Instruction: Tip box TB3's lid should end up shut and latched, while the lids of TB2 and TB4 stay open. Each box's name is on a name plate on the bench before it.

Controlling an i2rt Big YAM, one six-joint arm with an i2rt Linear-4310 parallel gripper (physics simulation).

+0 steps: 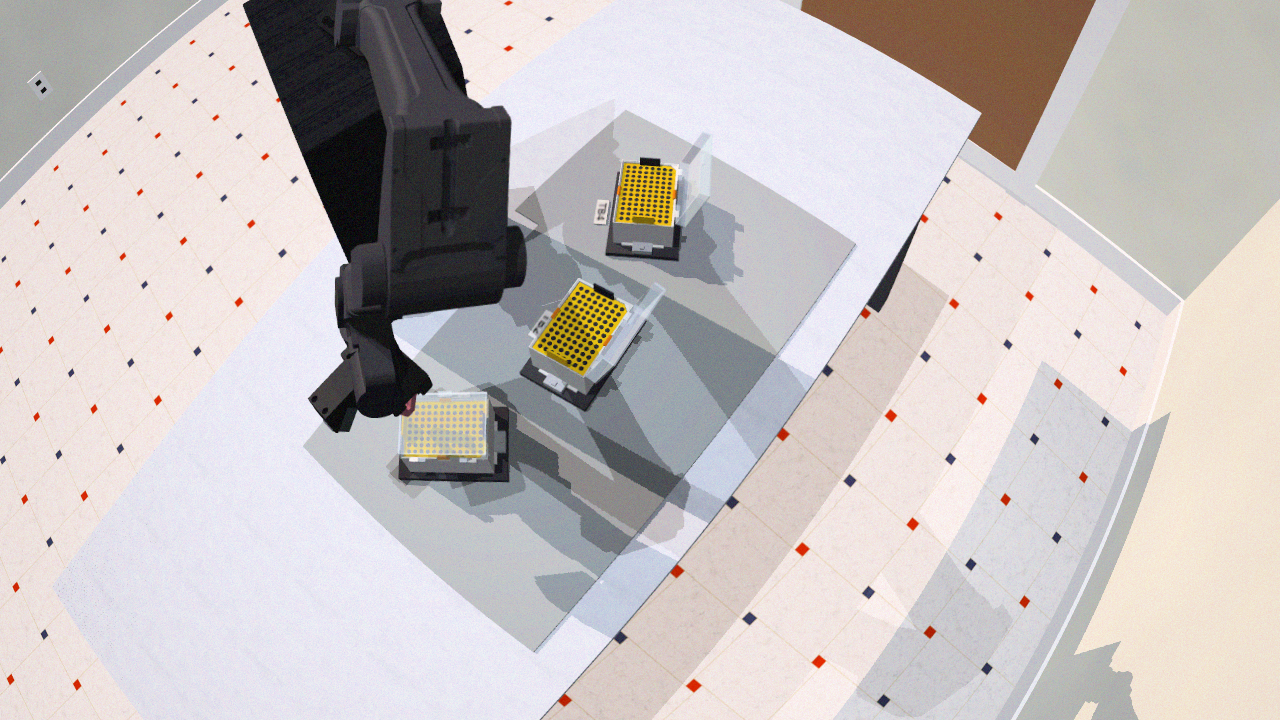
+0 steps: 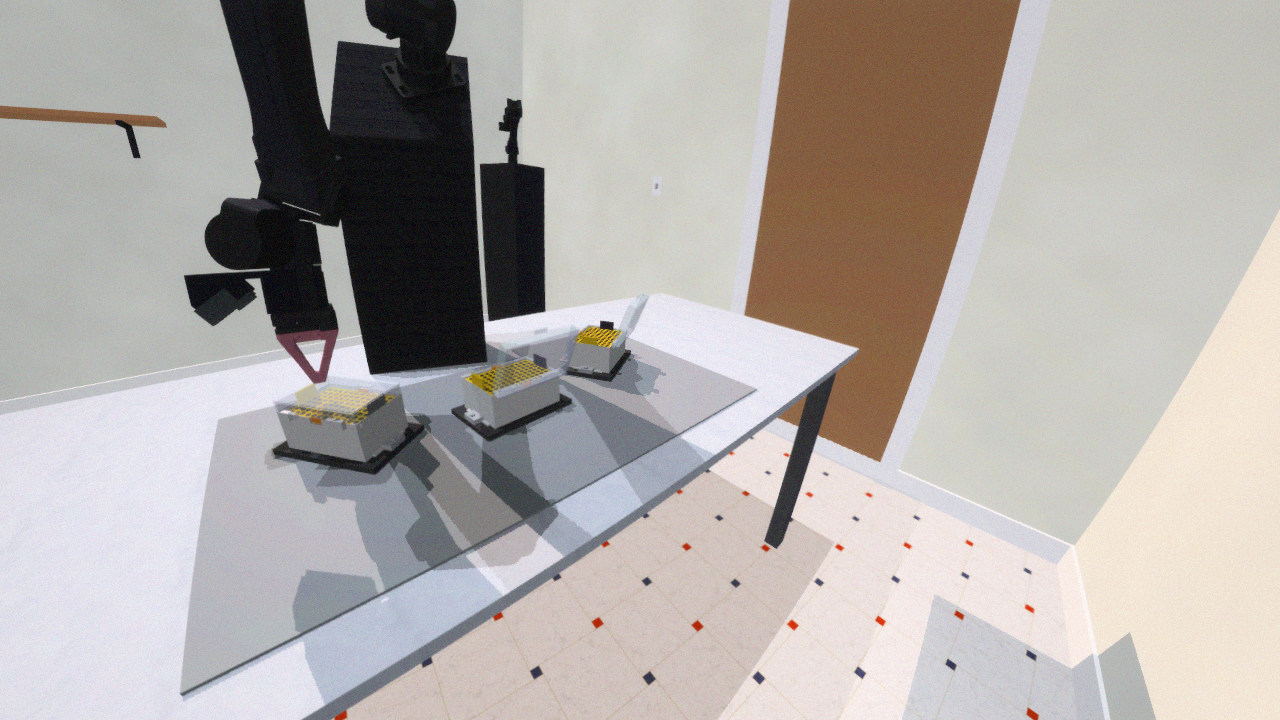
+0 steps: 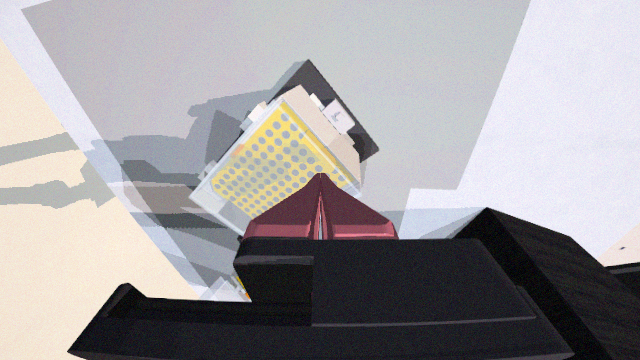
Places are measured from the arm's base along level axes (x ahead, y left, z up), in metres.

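Pixels of known places: gripper, fingertip midpoint: (image 1: 410,412) (image 2: 319,382) (image 3: 320,180); arm's base at its link origin: (image 2: 425,81).
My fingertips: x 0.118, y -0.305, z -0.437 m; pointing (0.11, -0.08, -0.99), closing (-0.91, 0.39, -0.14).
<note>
For each thing: its top centre in the pictures, then the offset to it from my fingertips. "pt": a spot on its surface instead. Level surfaces: height alone.
- nearest tip box at its top centre: (image 3: 276,206) (image 1: 441,414) (image 2: 345,386) dx +0.043, dy +0.012, dz +0.001 m
- grey mat at its surface level: dz -0.076 m
- white bench at its surface level: dz -0.080 m
- TB4 at a spot on its surface: (image 1: 601,212) pt dx +0.122, dy +0.413, dz -0.075 m
The nearest tip box (image 1: 467,466) (image 2: 383,431) (image 3: 327,131), by elimination TB3, has its clear lid (image 1: 443,425) (image 3: 280,155) lying over the yellow rack. Whether it is fully down or latched I cannot tell; its name plate does not show. My gripper (image 1: 409,407) (image 2: 318,382) (image 3: 320,180) is shut and empty, its tips at or just above the lid near one edge; contact is unclear. TB2 (image 1: 580,326) (image 2: 528,400), the middle box, has its lid (image 1: 637,326) raised. TB4 (image 1: 646,194) (image 2: 597,356), the far box, has its lid (image 1: 699,179) (image 2: 634,315) standing open.
The boxes stand on dark bases on a grey mat (image 1: 537,617) (image 2: 232,591) on the white bench (image 1: 205,555) (image 2: 71,537). Name plates for TB2 (image 1: 540,324) and TB4 (image 1: 601,212) lie beside their boxes. The black arm pedestal (image 2: 407,250) stands behind the bench.
</note>
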